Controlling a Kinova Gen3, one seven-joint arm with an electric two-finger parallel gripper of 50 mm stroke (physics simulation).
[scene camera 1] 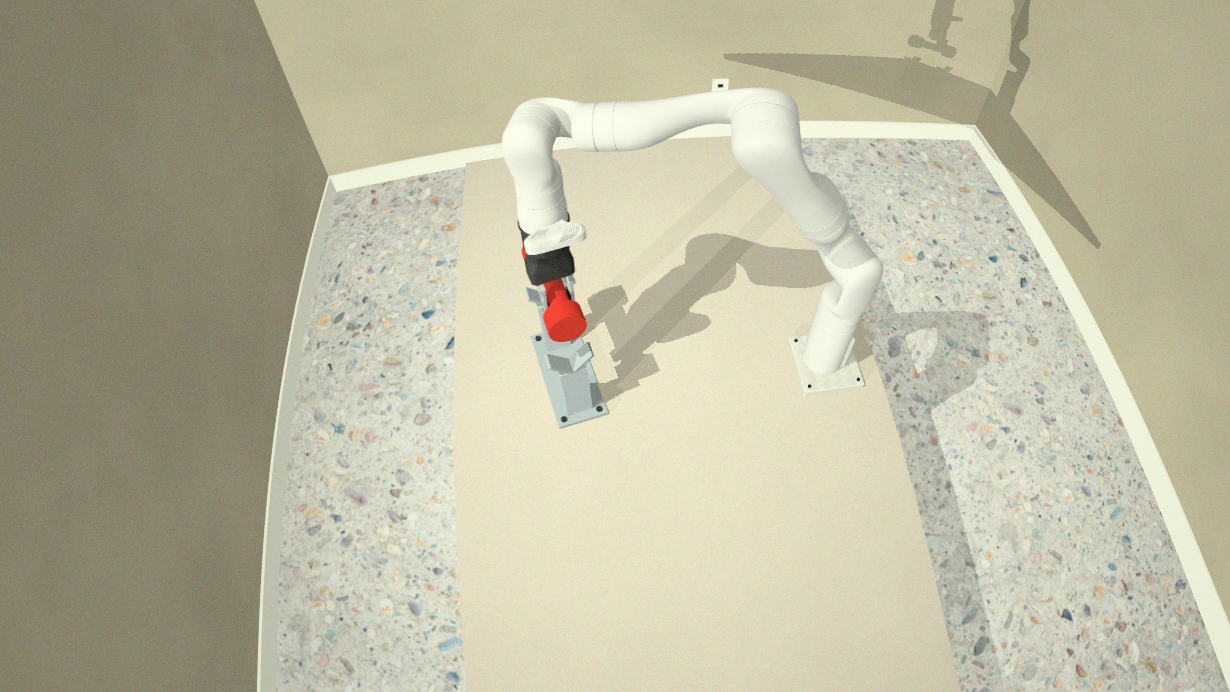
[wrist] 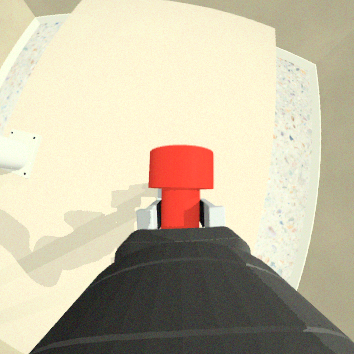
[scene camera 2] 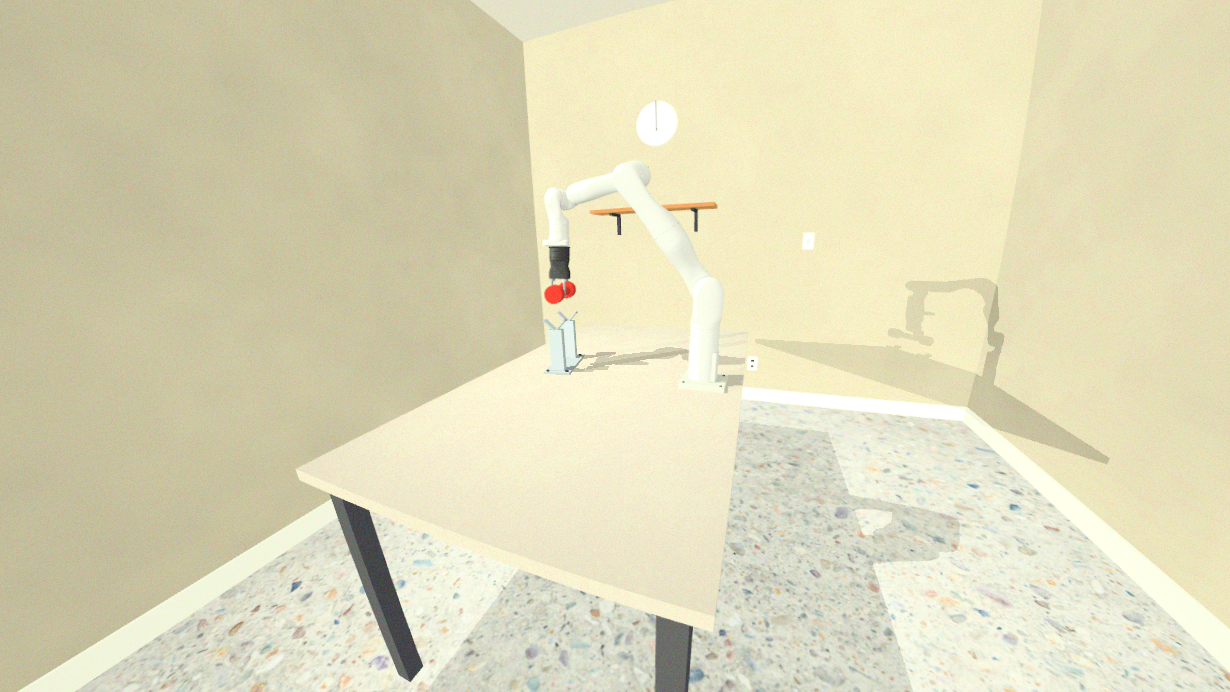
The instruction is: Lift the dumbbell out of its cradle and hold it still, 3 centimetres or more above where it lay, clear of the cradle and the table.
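Frame: origin at the arm's base, x ahead, y up, z right, level; metres.
Where they show: gripper, fingertip midpoint: (scene camera 1: 559, 308) (wrist: 179, 208) (scene camera 2: 558, 297); arm's base, origin of the base link: (scene camera 1: 822, 356) (wrist: 18, 155) (scene camera 2: 702, 377).
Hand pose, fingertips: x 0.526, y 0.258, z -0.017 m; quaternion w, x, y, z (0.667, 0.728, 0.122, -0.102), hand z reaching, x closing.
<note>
Things, the pixels of their centre, and the offset from my fingertips. Level surfaces: height alone.
- red dumbbell, body centre: (wrist: 178, 248) (scene camera 1: 552, 286) (scene camera 2: 561, 291) dy +0.014, dx +0.009, dz +0.037 m
- pale blue-grey cradle, body centre: (scene camera 1: 562, 349) (scene camera 2: 563, 340) dy -0.173, dx +0.011, dz +0.030 m
- table, its level: dy -0.272 m
The red dumbbell (scene camera 1: 565, 320) (scene camera 2: 553, 294) (wrist: 181, 167) hangs level under the arm in scene camera 2, with a visible gap between it and the cradle. My gripper (scene camera 2: 559, 286) (wrist: 179, 208) points down and is shut on the dumbbell's handle, one finger on each side of it in the wrist view. The pale blue-grey cradle (scene camera 1: 578, 393) (scene camera 2: 557, 350) stands on the table (scene camera 1: 670, 516) (scene camera 2: 550, 464) below the dumbbell, its two V-topped posts empty. The far end of the dumbbell is mostly hidden by the gripper in scene camera 1.
The arm's white base plate (scene camera 1: 832, 381) (scene camera 2: 702, 385) (wrist: 31, 150) is fixed to the table to the right of the cradle in the scene views. An orange wall shelf (scene camera 2: 693, 206) hangs behind the arm. A plain wall rises beyond the table's left side.
</note>
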